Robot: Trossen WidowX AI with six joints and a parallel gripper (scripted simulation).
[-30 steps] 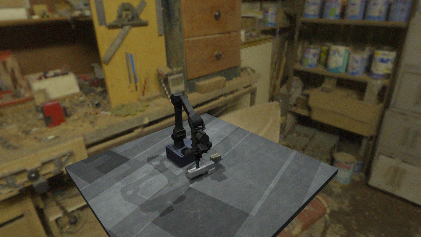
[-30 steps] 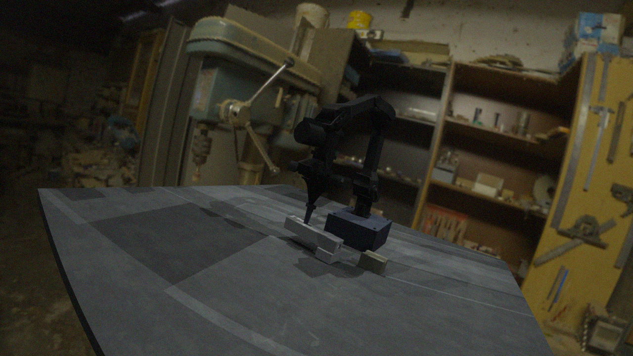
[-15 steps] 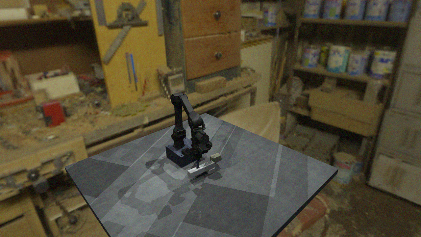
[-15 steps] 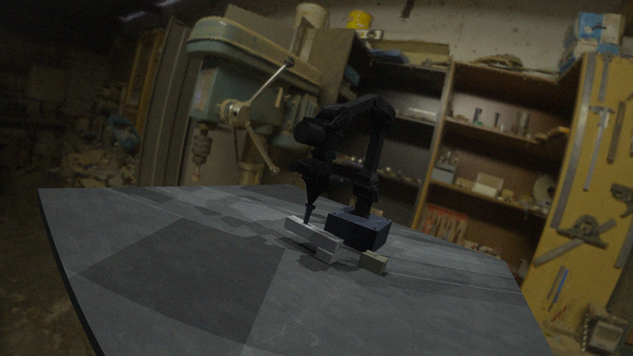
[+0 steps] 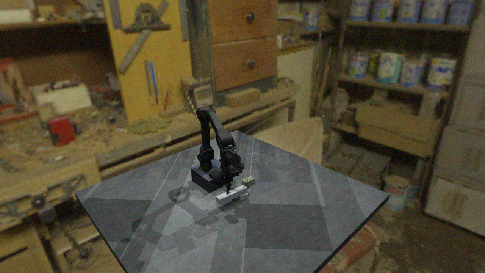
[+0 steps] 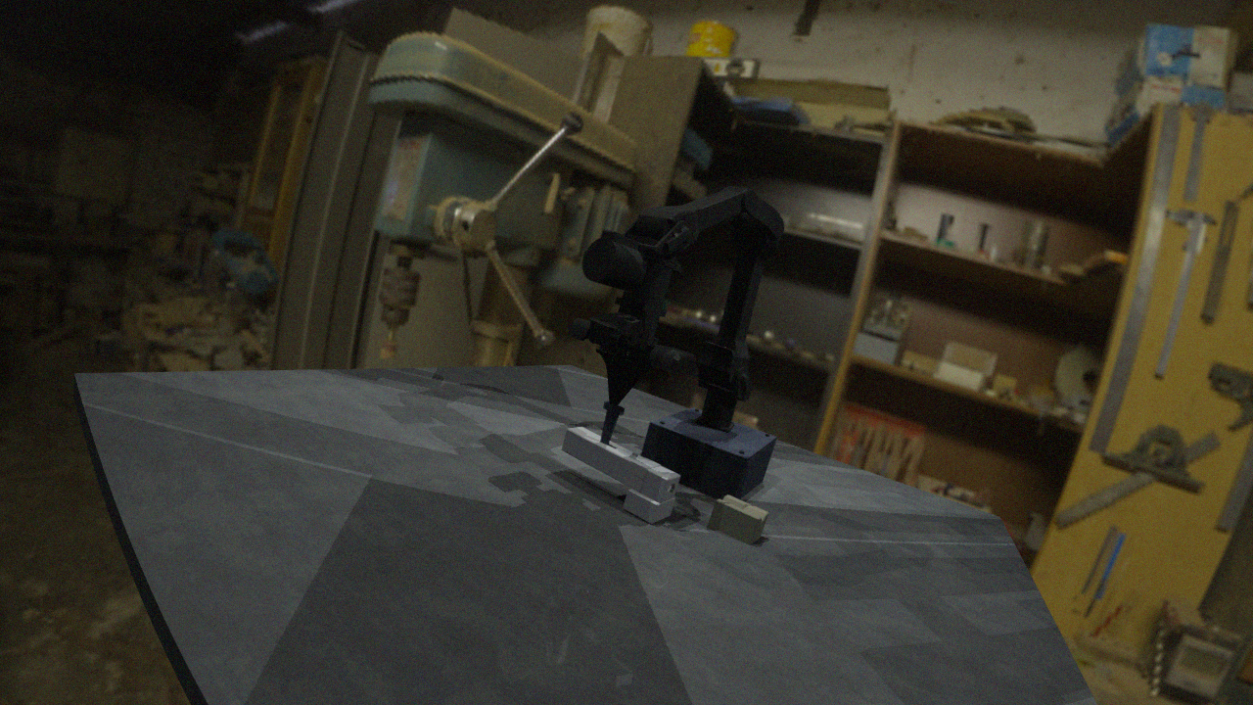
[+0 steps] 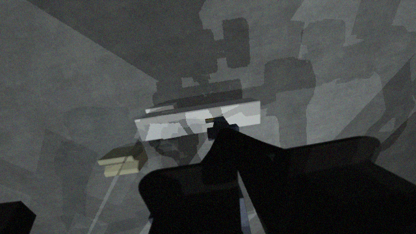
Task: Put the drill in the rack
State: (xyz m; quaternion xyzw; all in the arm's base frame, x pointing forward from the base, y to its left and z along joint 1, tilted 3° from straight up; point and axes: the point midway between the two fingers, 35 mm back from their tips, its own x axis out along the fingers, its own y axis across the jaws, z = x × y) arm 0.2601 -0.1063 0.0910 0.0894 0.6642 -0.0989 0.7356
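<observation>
Right now my gripper tip is 30 mm above the small dark key. Also, from my gripper tip: drill (80 mm below, 50 mm to the left, 10 mm ahead); rack (210 mm to the left, 110 mm below, 30 mm behind).
</observation>
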